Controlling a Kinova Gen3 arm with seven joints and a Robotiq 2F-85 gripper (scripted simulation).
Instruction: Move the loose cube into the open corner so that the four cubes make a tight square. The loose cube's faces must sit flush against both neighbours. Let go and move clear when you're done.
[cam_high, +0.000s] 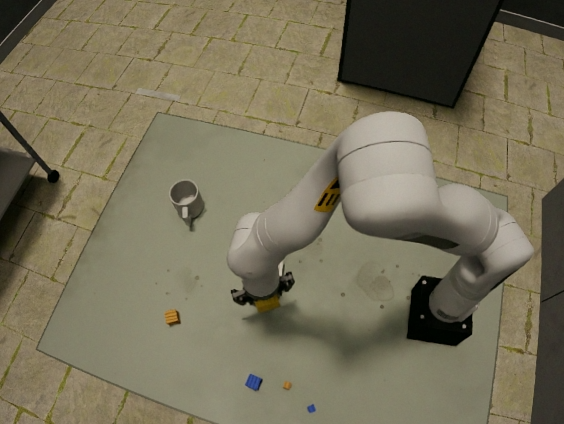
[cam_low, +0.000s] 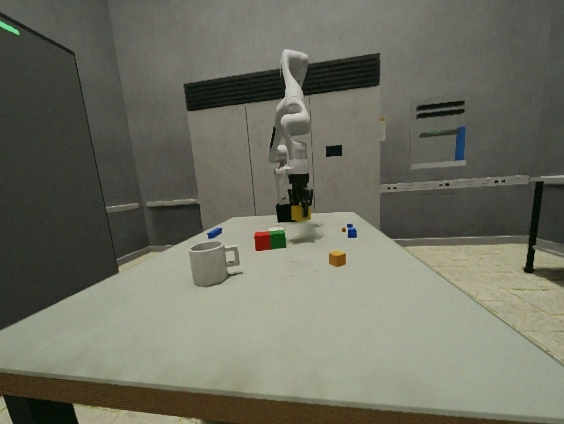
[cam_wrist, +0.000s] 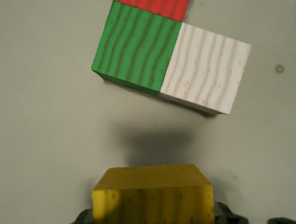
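Right now my hand is 3 cm short of the white cube, 9 cm to the left of it and 8 cm above it. Also, from my hand: green cube (8 cm ahead, 7 cm to the right, 8 cm below); then yellow cube (right at my hand); then red cube (10 cm ahead, 12 cm to the right, 8 cm below).
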